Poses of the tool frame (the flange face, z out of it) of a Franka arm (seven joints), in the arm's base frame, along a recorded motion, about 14 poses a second.
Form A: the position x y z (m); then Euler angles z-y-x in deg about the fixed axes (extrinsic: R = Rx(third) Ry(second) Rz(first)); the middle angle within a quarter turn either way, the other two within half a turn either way.
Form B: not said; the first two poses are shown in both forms.
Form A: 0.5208 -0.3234 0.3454 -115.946 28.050 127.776
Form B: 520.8 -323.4 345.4 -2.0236 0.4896 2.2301
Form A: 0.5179 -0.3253 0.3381 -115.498 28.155 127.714
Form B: 517.9 -325.3 338.1 -2.0158 0.4914 2.2290
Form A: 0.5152 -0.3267 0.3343 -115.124 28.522 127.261
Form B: 515.2 -326.7 334.3 -2.0093 0.4978 2.2211
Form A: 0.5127 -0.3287 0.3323 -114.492 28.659 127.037
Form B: 512.7 -328.7 332.3 -1.9983 0.5002 2.2172
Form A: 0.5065 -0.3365 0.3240 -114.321 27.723 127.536
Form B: 506.5 -336.5 324.0 -1.9953 0.4839 2.2259
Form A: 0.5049 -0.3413 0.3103 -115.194 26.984 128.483
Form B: 504.9 -341.3 310.3 -2.0105 0.4710 2.2425
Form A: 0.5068 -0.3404 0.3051 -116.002 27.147 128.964
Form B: 506.8 -340.4 305.1 -2.0246 0.4738 2.2508
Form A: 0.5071 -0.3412 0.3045 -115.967 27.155 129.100
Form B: 507.1 -341.2 304.5 -2.0240 0.4739 2.2532
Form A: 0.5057 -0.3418 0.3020 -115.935 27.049 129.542
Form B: 505.7 -341.8 302.0 -2.0234 0.4721 2.2609
